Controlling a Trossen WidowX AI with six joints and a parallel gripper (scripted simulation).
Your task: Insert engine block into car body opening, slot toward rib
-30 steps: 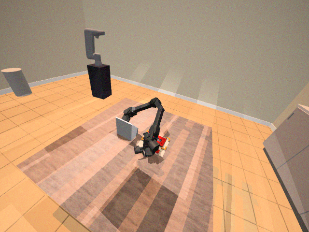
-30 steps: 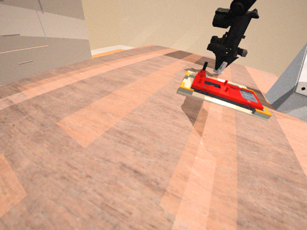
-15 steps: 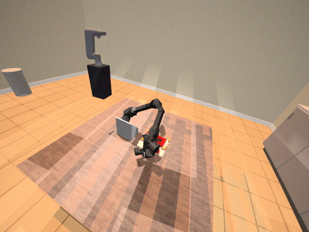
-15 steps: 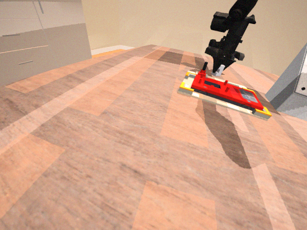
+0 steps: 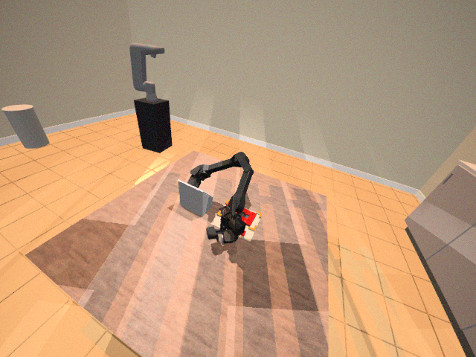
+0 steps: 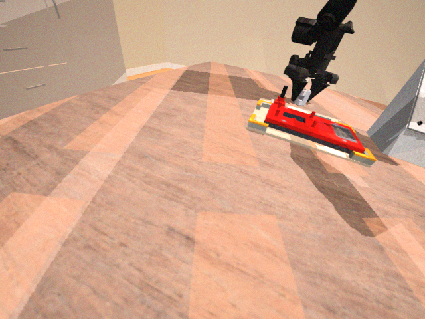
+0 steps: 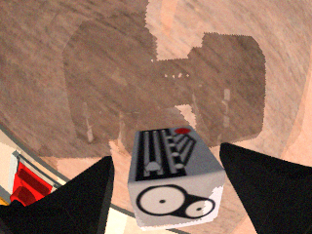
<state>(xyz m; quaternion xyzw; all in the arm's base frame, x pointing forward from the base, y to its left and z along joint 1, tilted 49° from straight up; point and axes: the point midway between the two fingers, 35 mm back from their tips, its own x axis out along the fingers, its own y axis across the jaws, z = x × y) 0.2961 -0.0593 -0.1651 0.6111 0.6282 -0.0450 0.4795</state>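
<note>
The engine block lies 10 mm to the left of my gripper tip and 20 mm above it.
</note>
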